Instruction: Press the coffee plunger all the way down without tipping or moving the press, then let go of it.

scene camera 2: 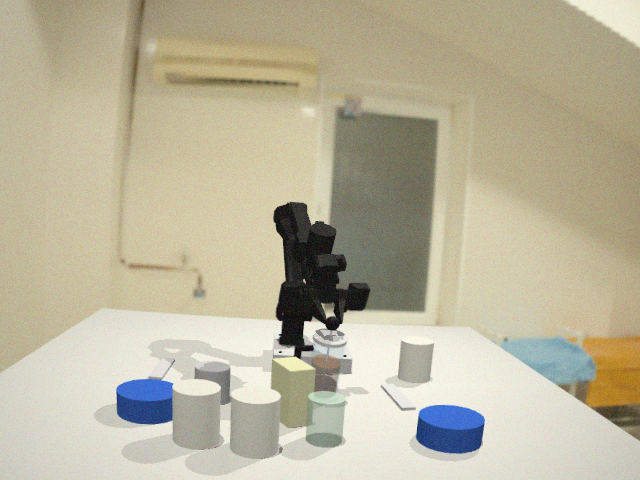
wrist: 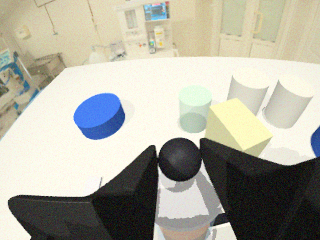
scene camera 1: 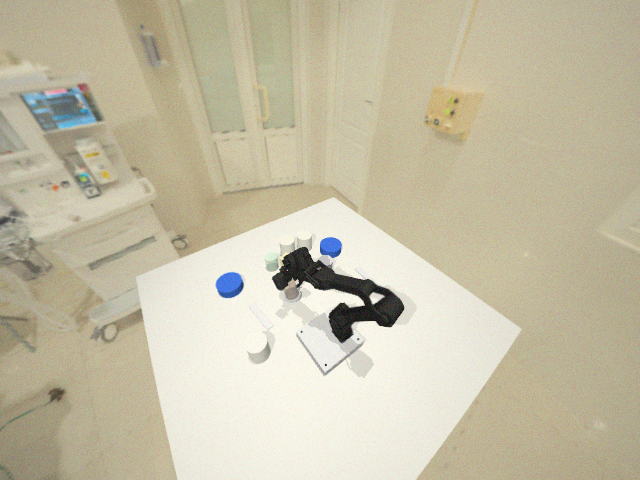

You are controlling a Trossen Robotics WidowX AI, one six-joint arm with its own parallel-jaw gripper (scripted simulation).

Scene:
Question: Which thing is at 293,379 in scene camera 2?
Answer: A pale yellow block.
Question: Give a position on a pale green glass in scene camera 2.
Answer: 325,410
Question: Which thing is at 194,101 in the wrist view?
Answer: A pale green glass.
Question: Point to a pale yellow block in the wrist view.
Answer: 230,123

